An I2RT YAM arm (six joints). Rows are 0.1 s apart.
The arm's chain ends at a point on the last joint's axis. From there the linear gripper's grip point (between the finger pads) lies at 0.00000 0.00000 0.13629 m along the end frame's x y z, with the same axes.
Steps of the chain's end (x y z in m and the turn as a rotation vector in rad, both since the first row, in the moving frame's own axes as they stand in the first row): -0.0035 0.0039 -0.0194 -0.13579 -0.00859 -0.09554; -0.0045 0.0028 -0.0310 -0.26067 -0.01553 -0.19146; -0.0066 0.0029 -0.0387 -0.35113 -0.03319 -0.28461; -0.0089 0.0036 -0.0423 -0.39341 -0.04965 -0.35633; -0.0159 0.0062 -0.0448 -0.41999 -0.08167 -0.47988; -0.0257 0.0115 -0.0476 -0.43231 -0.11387 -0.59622; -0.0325 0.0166 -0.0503 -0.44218 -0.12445 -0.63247; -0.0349 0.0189 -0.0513 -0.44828 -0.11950 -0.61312
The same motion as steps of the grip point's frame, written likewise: -0.0038 0.0224 -0.0207 -0.13579 -0.00859 -0.09554; -0.0032 0.0379 -0.0356 -0.26067 -0.01553 -0.19146; -0.0043 0.0498 -0.0470 -0.35113 -0.03319 -0.28461; -0.0060 0.0559 -0.0528 -0.39341 -0.04965 -0.35633; -0.0130 0.0622 -0.0569 -0.41999 -0.08167 -0.47988; -0.0231 0.0695 -0.0606 -0.43231 -0.11387 -0.59622; -0.0297 0.0760 -0.0640 -0.44218 -0.12445 -0.63247; -0.0318 0.0789 -0.0653 -0.44828 -0.11950 -0.61312
